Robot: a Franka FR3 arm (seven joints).
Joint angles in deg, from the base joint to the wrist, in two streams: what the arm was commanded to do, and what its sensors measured. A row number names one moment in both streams.
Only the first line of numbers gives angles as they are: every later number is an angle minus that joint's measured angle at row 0.
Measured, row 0: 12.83, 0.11, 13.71, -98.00, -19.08, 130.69, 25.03
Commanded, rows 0 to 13: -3.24, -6.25, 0.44, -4.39, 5.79, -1.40, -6.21; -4.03, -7.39, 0.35, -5.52, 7.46, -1.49, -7.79; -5.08, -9.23, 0.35, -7.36, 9.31, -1.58, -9.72; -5.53, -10.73, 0.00, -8.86, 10.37, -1.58, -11.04; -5.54, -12.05, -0.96, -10.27, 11.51, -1.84, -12.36; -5.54, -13.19, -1.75, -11.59, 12.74, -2.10, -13.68; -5.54, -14.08, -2.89, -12.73, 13.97, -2.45, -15.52; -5.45, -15.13, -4.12, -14.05, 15.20, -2.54, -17.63; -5.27, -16.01, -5.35, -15.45, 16.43, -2.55, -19.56; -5.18, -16.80, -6.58, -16.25, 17.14, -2.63, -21.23; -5.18, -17.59, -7.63, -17.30, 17.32, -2.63, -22.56; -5.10, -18.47, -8.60, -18.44, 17.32, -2.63, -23.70; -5.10, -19.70, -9.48, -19.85, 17.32, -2.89, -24.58; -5.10, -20.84, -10.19, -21.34, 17.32, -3.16, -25.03
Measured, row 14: -4.85, -15.26, -8.49, -16.19, 15.56, -3.19, -21.87
